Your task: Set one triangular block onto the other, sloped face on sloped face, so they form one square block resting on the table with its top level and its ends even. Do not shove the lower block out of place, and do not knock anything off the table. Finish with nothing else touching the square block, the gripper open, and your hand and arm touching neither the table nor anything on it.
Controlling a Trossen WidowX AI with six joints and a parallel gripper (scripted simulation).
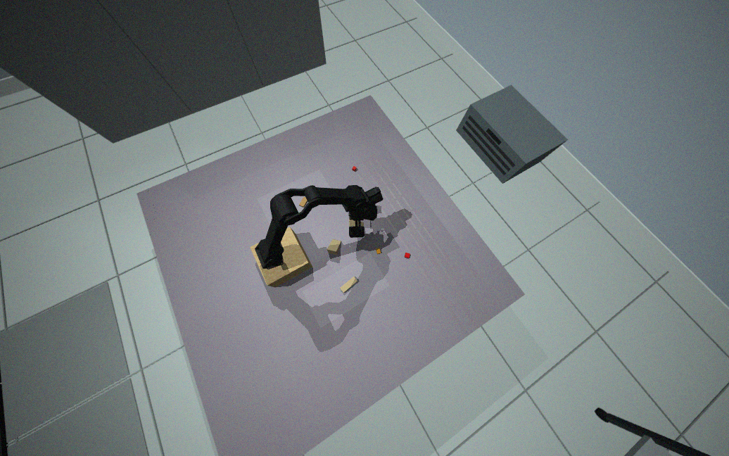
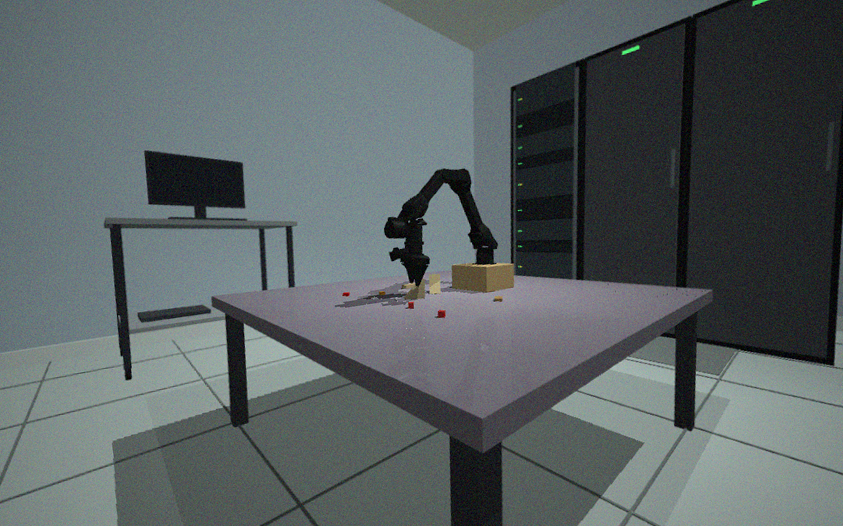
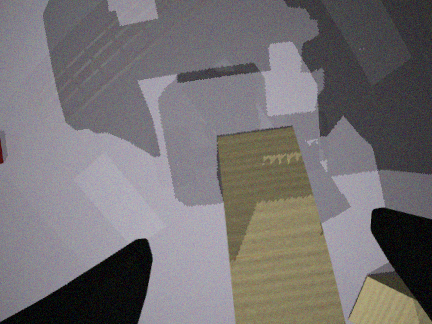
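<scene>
Right now the tan triangular block is 2 cm behind my gripper tip and 3 cm below it. Also, from my gripper tip: tan wooden triangular block (14 cm behind, 8 cm to the right, 3 cm below); orange cube (5 cm ahead, 15 cm to the right, 4 cm below); thin tan bar (12 cm behind, 24 cm to the right, 4 cm below).
</scene>
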